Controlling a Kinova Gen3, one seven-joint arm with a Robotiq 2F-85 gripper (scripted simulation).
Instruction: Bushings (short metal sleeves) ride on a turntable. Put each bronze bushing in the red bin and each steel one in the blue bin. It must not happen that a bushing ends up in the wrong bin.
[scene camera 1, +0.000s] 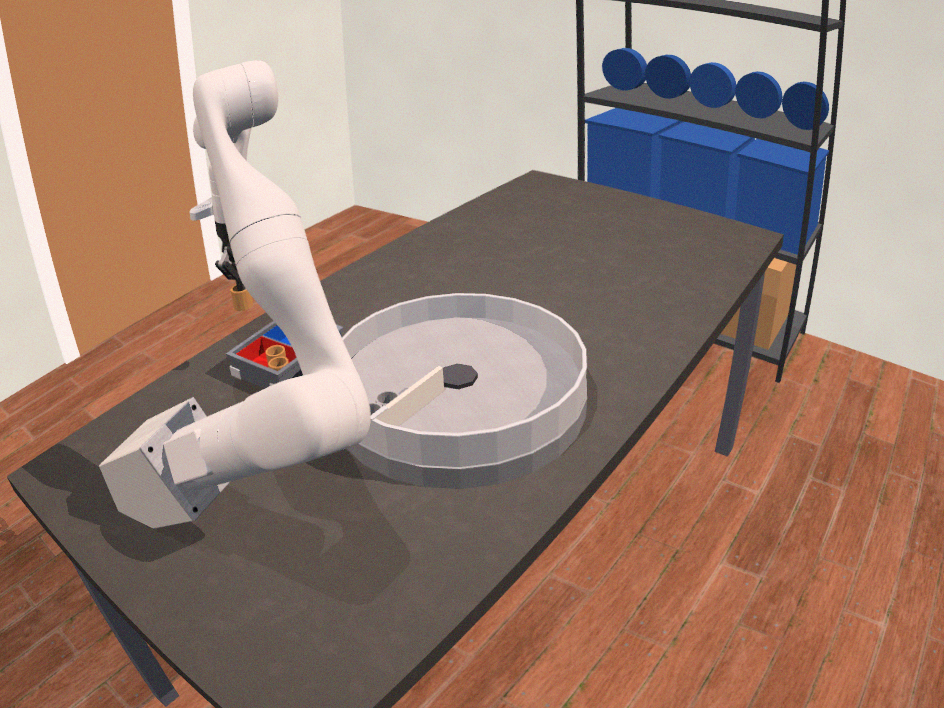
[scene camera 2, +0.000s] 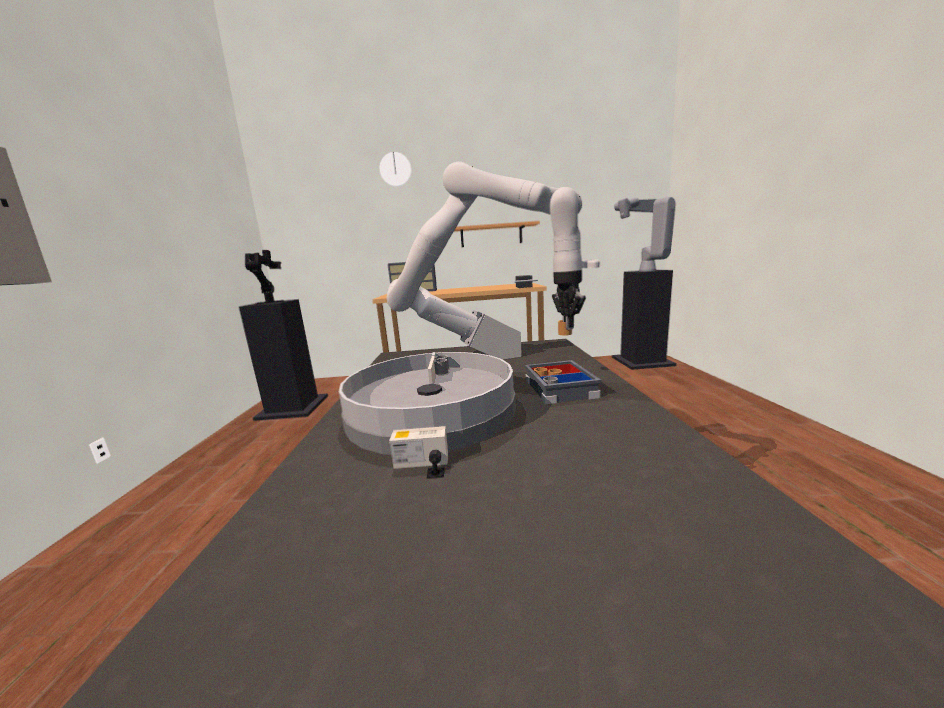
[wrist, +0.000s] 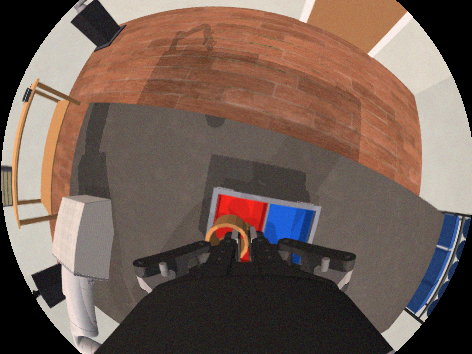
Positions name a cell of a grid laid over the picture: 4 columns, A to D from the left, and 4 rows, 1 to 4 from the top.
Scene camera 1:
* my gripper: B2
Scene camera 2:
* my gripper: C2
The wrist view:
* my gripper: C3
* bronze bushing: B3
